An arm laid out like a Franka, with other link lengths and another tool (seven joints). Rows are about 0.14 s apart.
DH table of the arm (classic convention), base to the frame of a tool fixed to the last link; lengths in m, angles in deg. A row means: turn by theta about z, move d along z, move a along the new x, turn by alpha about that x. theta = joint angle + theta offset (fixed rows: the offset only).
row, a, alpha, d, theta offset
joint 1, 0, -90, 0.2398, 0
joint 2, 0, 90, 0, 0
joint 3, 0.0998, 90, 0.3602, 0
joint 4, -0.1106, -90, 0, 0
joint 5, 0, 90, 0.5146, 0
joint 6, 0.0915, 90, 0, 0
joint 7, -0.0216, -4.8, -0.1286, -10.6
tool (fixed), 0, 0, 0.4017, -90
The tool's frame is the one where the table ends.
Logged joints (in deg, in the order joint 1, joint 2, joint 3, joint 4, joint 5, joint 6, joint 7), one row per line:
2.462 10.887 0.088 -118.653 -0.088 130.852 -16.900
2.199 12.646 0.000 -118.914 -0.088 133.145 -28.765
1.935 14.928 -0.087 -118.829 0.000 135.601 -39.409
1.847 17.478 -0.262 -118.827 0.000 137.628 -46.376
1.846 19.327 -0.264 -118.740 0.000 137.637 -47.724
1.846 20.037 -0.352 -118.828 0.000 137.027 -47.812
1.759 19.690 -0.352 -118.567 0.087 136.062 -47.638
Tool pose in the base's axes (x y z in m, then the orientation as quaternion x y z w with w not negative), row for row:
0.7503 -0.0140 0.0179 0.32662 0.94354 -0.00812 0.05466
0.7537 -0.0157 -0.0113 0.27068 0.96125 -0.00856 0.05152
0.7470 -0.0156 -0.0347 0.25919 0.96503 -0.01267 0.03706
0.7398 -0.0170 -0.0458 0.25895 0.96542 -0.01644 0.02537
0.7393 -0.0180 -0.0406 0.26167 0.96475 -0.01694 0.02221
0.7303 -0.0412 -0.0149 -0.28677 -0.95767 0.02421 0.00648
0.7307 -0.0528 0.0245 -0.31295 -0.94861 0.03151 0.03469
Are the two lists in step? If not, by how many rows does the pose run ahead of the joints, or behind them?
The pose runs 2 rows ahead of the joints: the pose in row i belongs to the joints in row i + 2.
